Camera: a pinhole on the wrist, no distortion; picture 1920 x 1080 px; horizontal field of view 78.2 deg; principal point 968.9 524.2 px. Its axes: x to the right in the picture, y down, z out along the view. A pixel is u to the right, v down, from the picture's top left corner.
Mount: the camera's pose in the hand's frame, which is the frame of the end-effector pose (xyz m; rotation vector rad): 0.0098 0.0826 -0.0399 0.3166 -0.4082 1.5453
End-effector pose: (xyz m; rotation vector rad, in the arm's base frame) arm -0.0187 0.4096 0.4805 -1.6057 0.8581 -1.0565
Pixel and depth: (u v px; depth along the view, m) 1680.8 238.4 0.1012
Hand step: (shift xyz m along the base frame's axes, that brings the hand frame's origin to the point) 0.0802 -0.0211 -0.0927
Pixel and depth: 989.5 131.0 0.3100
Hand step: 0.2652 0.0125 0.0397
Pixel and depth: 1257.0 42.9 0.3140
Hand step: 0.3055 -0.0116 -0.0193
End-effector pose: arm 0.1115 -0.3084 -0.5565 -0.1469 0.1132 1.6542
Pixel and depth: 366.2 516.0 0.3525
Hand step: 0.2293 0.0487 0.1964
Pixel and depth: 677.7 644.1 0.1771
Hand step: 0.0338 0.0022 0.0998
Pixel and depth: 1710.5 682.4 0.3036
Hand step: -0.1223 -0.0099 0.3163
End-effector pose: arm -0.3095 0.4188 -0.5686 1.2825 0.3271 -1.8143
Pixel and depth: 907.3 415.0 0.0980
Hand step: -0.0042 -0.0562 0.0170
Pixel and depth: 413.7 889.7 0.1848
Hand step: -0.1067 0.0201 0.0649
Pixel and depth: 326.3 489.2 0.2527
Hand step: -0.1974 0.0077 0.0104
